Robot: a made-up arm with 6 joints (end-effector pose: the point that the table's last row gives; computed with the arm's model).
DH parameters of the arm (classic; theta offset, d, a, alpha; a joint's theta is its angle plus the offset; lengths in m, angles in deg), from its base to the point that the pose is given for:
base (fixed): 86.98 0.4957 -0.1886 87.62
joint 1: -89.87 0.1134 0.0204 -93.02
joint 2: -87.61 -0.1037 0.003 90
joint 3: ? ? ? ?
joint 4: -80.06 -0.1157 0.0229 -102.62
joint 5: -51.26 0.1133 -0.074 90
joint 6: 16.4 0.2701 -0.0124 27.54
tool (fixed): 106.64 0.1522 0 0
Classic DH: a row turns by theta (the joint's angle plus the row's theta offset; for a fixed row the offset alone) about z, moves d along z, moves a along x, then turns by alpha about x.
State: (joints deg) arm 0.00 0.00 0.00 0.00 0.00 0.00
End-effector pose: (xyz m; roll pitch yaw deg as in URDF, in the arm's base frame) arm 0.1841 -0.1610 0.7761 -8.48 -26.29 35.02
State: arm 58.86 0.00 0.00 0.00 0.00 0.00
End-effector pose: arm 0.1750 -0.4119 0.6769 62.80 -45.73 -8.61
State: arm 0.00 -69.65 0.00 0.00 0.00 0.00
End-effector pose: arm -0.1457 -0.1610 0.6580 -101.50 -57.40 107.27
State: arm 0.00 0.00 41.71 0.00 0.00 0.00
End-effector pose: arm 0.0734 -0.1445 0.7761 -8.48 -26.30 76.73
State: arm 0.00 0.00 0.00 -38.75 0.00 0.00
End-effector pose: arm 0.3700 -0.2729 0.7030 10.09 -1.61 6.16
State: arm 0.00 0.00 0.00 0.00 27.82 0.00
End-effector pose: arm 0.1841 -0.3576 0.7600 21.06 -39.19 18.68
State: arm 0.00 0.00 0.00 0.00 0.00 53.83
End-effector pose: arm 0.2196 -0.2150 0.7760 -8.48 -26.30 88.85
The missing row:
joint 3: -16.02 -0.0205 0.0098 52.36
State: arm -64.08 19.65 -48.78 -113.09 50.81 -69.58
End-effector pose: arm -0.1351 -0.2705 0.8166 17.66 18.21 170.35
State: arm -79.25 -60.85 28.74 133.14 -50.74 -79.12
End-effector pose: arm 0.3231 -0.6614 0.4407 -90.26 -21.91 -134.75
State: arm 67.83 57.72 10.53 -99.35 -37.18 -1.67
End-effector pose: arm 0.2055 0.2127 0.3259 98.32 17.10 119.77
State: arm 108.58 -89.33 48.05 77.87 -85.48 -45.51
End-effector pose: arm 0.4204 0.0929 0.7759 75.45 -41.20 129.36
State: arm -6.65 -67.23 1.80 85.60 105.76 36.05
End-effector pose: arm 0.0749 -0.3447 0.8665 -29.69 -8.32 -161.32
